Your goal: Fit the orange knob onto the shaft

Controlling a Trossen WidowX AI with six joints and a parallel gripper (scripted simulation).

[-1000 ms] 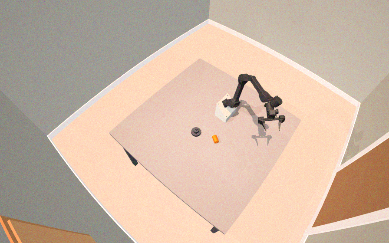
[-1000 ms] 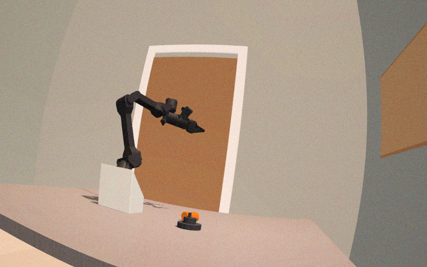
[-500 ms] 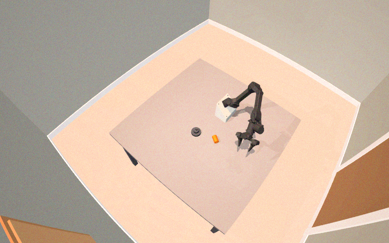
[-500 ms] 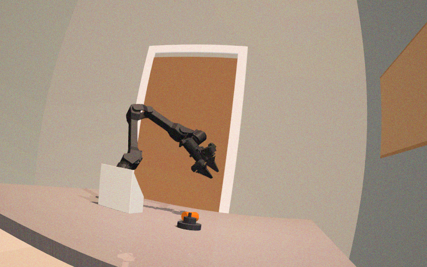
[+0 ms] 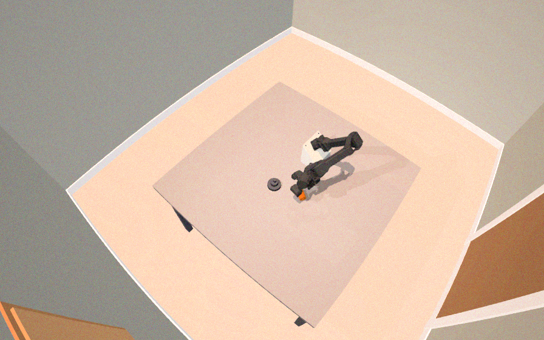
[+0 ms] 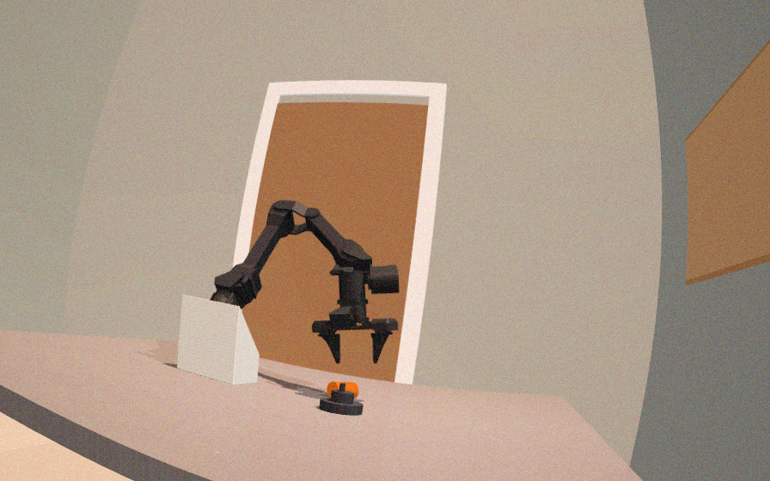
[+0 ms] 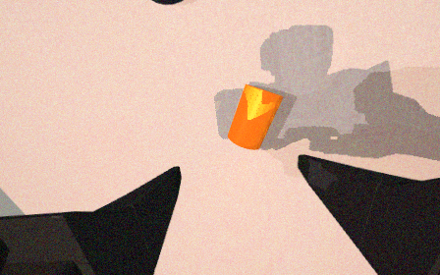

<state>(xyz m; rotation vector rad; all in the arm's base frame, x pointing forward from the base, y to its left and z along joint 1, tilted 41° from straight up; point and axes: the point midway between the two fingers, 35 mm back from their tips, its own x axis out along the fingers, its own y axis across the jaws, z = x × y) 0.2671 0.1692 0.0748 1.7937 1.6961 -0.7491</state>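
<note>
Now: the orange knob 70 mm below my gripper tip, 20 mm to the right of it and 20 mm behind it. From my gripper tip the other things lie so: pedestal (180 mm to the right, 60 mm below, 60 mm ahead).
</note>
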